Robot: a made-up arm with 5 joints. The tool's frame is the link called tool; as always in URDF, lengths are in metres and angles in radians. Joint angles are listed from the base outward. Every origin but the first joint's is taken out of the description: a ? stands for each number. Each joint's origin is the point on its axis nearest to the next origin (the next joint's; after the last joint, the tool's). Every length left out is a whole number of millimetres.
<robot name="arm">
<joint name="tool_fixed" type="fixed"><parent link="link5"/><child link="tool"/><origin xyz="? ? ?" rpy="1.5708 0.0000 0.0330"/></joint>
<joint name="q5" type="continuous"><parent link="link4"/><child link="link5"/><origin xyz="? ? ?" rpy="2.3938 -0.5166 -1.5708"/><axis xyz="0 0 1"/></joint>
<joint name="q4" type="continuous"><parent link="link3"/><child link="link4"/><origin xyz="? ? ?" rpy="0.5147 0.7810 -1.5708"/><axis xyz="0 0 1"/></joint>
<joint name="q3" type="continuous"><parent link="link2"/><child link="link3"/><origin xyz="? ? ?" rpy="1.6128 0.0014 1.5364"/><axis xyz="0 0 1"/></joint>
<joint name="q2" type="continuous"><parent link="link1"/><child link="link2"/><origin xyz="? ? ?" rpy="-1.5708 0.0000 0.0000"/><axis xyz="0 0 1"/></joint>
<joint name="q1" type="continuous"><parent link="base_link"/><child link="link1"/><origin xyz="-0.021 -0.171 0.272" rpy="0.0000 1.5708 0.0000"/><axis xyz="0 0 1"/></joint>
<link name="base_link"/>
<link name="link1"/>
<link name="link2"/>
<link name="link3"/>
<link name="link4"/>
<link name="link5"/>
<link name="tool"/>
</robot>
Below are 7 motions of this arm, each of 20 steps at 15 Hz.
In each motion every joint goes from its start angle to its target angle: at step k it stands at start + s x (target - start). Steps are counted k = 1, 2, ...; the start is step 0. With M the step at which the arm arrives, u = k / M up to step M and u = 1 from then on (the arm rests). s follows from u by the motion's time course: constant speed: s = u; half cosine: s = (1 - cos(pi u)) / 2; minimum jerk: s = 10 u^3 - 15 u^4 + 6 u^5.
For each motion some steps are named. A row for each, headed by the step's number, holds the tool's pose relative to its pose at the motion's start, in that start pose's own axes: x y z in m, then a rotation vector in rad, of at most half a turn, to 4 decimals.
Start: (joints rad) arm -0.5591 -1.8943 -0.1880 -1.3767 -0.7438
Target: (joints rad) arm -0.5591 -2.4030 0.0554 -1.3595 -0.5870
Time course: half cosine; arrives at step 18
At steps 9, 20:
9: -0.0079 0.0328 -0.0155 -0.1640 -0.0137 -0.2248
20: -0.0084 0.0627 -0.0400 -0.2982 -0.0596 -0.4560

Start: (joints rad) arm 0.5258 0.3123 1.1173 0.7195 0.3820
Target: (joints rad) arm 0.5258 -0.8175 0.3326 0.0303 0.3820
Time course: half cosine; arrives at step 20
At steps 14, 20:
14: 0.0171 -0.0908 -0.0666 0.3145 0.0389 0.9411
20: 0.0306 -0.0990 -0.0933 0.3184 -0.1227 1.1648

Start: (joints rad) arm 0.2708 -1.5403 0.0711 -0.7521 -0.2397
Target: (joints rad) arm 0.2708 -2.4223 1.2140 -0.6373 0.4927
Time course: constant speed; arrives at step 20
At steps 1, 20:
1: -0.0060 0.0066 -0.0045 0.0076 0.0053 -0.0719
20: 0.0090 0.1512 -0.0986 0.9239 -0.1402 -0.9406

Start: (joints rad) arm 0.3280 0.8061 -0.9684 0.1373 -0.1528
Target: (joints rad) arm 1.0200 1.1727 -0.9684 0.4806 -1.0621
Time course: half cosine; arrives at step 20
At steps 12, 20:
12: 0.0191 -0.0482 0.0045 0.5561 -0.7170 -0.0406
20: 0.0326 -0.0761 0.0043 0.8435 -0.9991 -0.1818

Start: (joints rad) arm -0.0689 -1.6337 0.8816 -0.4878 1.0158
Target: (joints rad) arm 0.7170 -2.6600 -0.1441 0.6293 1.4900
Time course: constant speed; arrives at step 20
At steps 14, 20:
14: 0.1055 0.0388 -0.0331 0.3945 -0.8911 0.3071
20: 0.1377 0.0565 -0.0235 0.3393 -1.2661 0.3291

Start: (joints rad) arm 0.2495 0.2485 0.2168 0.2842 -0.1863
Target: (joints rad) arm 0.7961 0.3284 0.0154 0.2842 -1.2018
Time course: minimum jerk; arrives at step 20
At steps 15, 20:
15: 0.0695 -0.0582 -0.0183 0.5018 -0.6399 -0.1230
20: 0.0760 -0.0653 -0.0220 0.5572 -0.7132 -0.1672

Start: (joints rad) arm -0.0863 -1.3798 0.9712 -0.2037 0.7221
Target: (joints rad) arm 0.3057 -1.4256 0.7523 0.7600 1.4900
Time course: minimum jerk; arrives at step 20
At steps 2, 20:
2: 0.0000 0.0005 -0.0001 0.0078 0.0016 -0.0012
20: 0.0062 0.0483 0.0140 0.8781 0.1022 0.1338

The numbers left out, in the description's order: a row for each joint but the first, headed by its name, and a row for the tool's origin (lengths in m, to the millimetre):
tool: 0.005 0.045 0.000
q5: -0.003 0.019 0.000
q4: 0.020 -0.046 0.000
q3: -0.124 0.042 0.000
q2: -0.043 0.010 0.000

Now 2 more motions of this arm.
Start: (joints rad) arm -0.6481 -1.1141 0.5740 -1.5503 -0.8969
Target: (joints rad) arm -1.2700 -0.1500 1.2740 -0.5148 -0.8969
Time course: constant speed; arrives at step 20
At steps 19, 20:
19: 0.1137 0.0300 0.0673 -0.7043 0.2243 -0.6663
20: 0.1204 0.0344 0.0673 -0.7822 0.2151 -0.6862

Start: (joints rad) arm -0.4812 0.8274 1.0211 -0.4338 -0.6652
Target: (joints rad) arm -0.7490 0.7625 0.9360 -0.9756 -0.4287
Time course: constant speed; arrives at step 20
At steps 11, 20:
11: -0.0279 0.0107 0.0081 -0.1092 0.2451 0.1684
20: -0.0488 0.0194 0.0155 -0.2236 0.4593 0.2857

